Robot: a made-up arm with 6 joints.
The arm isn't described. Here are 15 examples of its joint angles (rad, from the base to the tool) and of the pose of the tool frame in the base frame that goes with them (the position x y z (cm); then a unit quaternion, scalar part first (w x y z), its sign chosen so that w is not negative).
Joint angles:
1: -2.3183 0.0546 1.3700 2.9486 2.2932 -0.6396
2: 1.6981 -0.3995 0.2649 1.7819 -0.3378 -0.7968
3: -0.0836 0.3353 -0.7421 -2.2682 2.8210 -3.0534
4: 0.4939 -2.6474 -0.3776 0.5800 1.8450 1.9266
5: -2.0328 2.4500 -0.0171 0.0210 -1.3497 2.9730
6: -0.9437 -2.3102 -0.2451 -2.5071 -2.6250 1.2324
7: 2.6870 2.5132 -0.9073 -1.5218 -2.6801 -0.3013
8: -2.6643 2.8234 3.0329 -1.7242 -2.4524 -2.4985
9: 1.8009 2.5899 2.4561 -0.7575 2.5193 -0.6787
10: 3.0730 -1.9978 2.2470 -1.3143 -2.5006 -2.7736
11: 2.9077 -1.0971 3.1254 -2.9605 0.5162 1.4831
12: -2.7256 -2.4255 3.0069 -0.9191 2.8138 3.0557
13: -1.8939 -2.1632 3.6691 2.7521 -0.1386 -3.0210
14: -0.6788 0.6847 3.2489 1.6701 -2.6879 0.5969
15: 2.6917 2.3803 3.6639 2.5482 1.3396 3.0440
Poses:
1: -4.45 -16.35 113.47 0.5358 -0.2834 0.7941 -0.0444
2: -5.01 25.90 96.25 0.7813 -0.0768 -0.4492 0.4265
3: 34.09 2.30 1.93 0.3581 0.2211 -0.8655 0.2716
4: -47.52 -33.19 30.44 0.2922 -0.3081 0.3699 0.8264
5: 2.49 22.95 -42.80 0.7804 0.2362 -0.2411 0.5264
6: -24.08 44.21 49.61 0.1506 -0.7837 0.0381 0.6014
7: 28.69 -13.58 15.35 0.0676 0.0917 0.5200 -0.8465
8: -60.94 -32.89 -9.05 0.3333 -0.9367 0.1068 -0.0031
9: -11.51 74.62 -22.83 0.2223 0.8550 -0.4245 0.1985
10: 65.85 -2.49 -41.67 0.5468 -0.2618 -0.3831 -0.6969
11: 57.16 -21.71 -12.30 0.6856 -0.6691 0.2406 0.1563
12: -10.47 0.68 -53.61 0.7656 -0.2838 -0.5735 0.0663
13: -0.27 -24.12 -21.39 0.5336 0.2002 -0.0117 -0.8216
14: -22.51 19.18 74.03 0.6703 0.4445 -0.0009 -0.5942
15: -36.24 10.13 51.33 0.0617 0.0124 -0.1275 -0.9898
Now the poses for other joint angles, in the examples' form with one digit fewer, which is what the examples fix.
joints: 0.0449 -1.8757 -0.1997 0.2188 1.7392 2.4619
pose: -42.0 -9.7 67.3 0.127 -0.099 0.329 0.930
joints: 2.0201 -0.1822 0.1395 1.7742 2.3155 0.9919
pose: -21.2 40.3 82.5 0.271 -0.481 0.828 -0.098
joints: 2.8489 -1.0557 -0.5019 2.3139 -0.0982 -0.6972
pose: -15.2 -1.1 74.3 0.339 0.084 -0.701 0.622
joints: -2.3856 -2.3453 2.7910 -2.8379 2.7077 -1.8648
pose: 8.5 -2.5 -57.6 0.308 0.794 0.187 0.489
